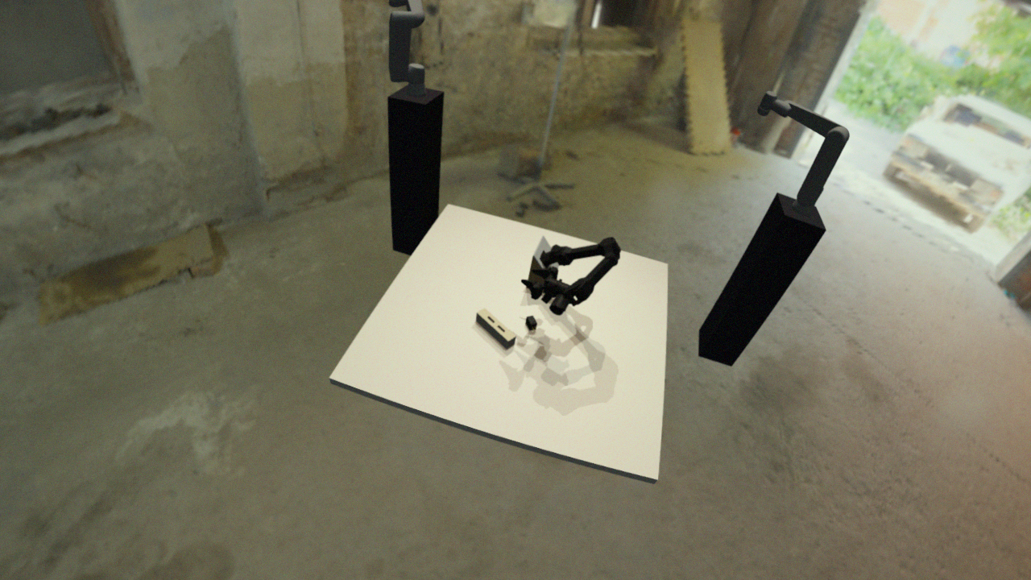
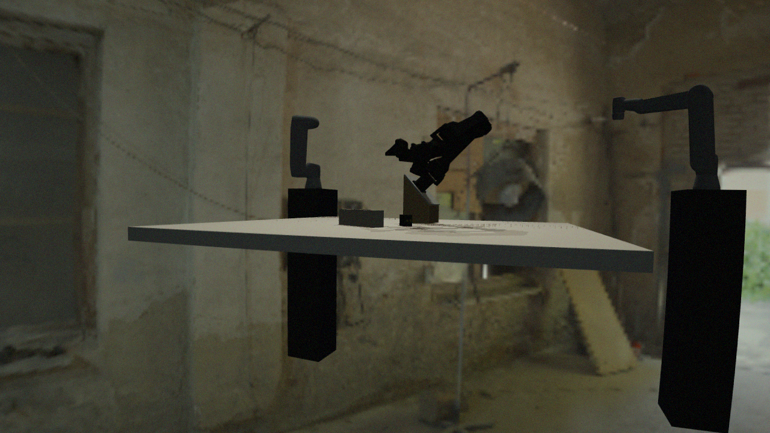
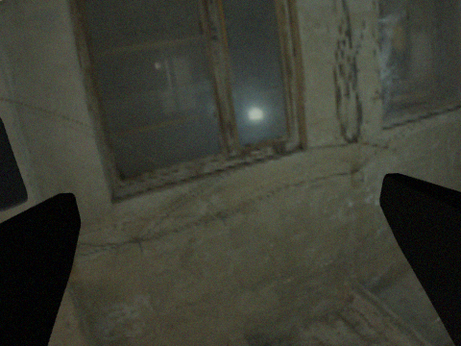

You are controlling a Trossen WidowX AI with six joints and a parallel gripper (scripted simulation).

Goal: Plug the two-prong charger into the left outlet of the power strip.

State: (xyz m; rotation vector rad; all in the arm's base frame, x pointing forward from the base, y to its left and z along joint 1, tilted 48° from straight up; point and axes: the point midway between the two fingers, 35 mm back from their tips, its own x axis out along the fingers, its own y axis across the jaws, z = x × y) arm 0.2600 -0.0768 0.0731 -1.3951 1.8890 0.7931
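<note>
The charger is 40 mm ahead of my gripper tip, 80 mm to the left of it and 230 mm below it.
</note>
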